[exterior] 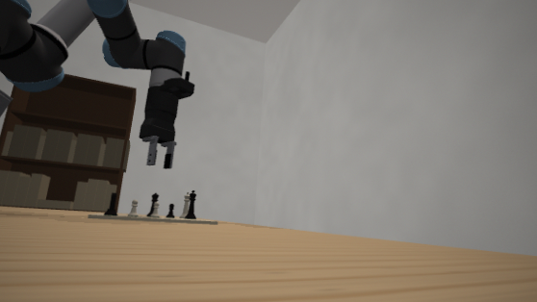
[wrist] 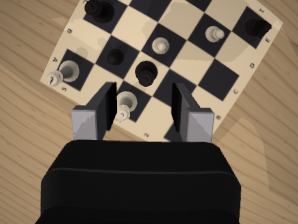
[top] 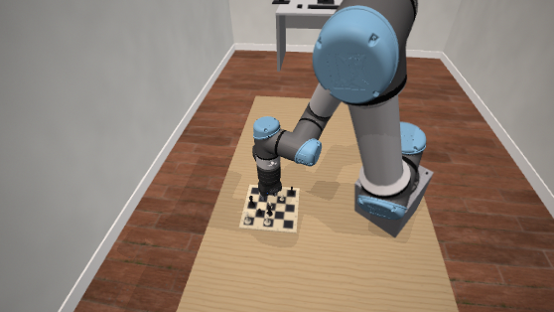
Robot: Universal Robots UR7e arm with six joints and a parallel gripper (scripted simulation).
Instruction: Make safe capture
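The black pawn lies 12 cm below my hand and 4 cm ahead of it. From my hand the other things lie so: chessboard 13 cm below, 4 cm to the right.
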